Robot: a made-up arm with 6 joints. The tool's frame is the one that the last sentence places.
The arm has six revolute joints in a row. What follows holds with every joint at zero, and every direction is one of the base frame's.
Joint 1 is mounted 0.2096 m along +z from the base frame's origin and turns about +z.
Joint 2 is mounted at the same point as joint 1 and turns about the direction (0, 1, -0.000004).
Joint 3 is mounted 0.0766 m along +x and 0.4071 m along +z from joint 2 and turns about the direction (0, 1, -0.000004).
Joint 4 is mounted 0.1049 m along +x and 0.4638 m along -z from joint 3 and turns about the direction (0, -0.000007, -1).
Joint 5 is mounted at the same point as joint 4 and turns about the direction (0, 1, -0.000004).
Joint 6 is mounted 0.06 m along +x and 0.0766 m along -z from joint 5 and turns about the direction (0, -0.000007, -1).
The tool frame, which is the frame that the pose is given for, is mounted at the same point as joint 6; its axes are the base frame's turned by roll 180, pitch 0 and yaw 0 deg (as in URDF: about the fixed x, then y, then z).
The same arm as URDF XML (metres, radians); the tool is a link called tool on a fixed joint. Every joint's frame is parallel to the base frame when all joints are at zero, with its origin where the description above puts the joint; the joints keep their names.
<robot name="arm">
<joint name="tool_fixed" type="fixed"><parent link="link6"/><child link="tool"/><origin xyz="0.0000 0.0000 0.0000" rpy="3.1416 0.0000 0.0000"/></joint>
<joint name="joint 6" type="continuous"><parent link="link5"/><child link="link6"/><origin xyz="0.0600 0.0000 -0.0766"/><axis xyz="0 0 -1"/></joint>
<joint name="joint 5" type="continuous"><parent link="link4"/><child link="link5"/><origin xyz="0.0000 0.0000 0.0000"/><axis xyz="0 1 0"/></joint>
<joint name="joint 4" type="continuous"><parent link="link3"/><child link="link4"/><origin xyz="0.1049 0.0000 -0.4638"/><axis xyz="0 0 -1"/></joint>
<joint name="joint 3" type="continuous"><parent link="link2"/><child link="link3"/><origin xyz="0.0766 0.0000 0.4071"/><axis xyz="0 1 0"/></joint>
<joint name="joint 2" type="continuous"><parent link="link1"/><child link="link2"/><origin xyz="0.0000 0.0000 0.0000"/><axis xyz="0 1 0"/></joint>
<joint name="joint 1" type="continuous"><parent link="base"/><child link="link1"/><origin xyz="0.0000 0.0000 0.2096"/><axis xyz="0 0 1"/></joint>
<link name="base"/>
<link name="link1"/>
<link name="link2"/>
<link name="link3"/>
<link name="link4"/>
<link name="link5"/>
<link name="link6"/>
<link name="tool"/>
</robot>

